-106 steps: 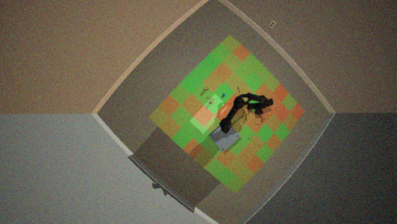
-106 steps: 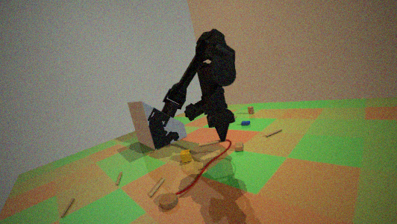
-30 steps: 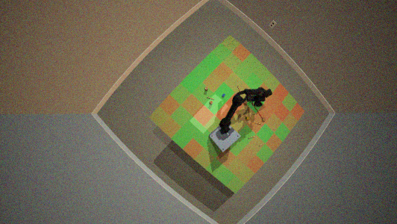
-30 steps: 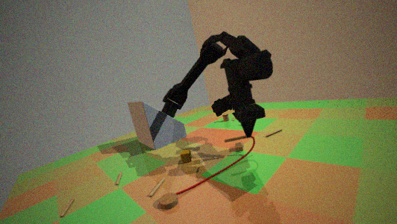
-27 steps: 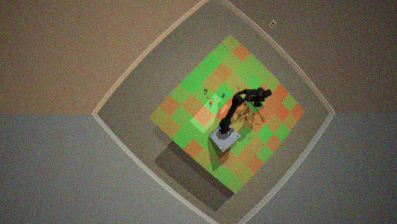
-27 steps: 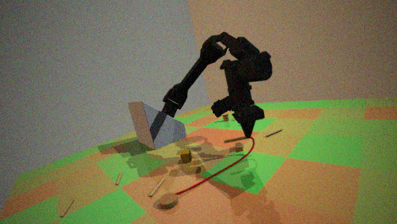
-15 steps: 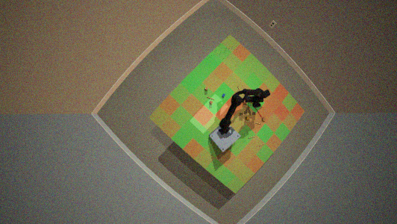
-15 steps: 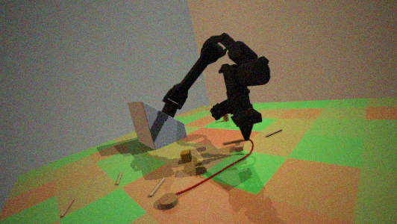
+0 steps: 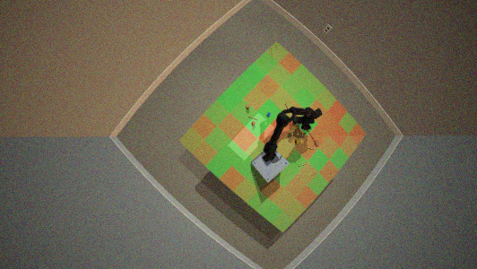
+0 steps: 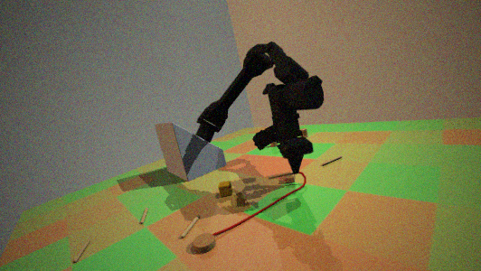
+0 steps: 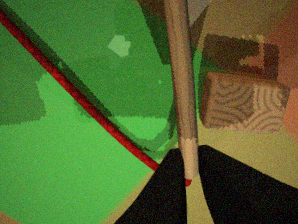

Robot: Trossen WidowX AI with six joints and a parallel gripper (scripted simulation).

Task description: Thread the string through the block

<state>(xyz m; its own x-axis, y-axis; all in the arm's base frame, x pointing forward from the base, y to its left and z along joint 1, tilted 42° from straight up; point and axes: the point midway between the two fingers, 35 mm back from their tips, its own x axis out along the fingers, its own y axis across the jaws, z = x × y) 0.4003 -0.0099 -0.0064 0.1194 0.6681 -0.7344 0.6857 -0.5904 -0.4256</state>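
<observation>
The yellow wooden block is 15 cm behind my gripper tip, 11 cm to the right of it and 1 cm below it. Also, from my gripper tip: thin wooden stick (1 cm to the right, 1 cm behind); then round wooden button (27 cm to the right, 2 cm below, 2 cm behind); then blue piece (24 cm to the left, 14 cm behind, 2 cm below).
</observation>
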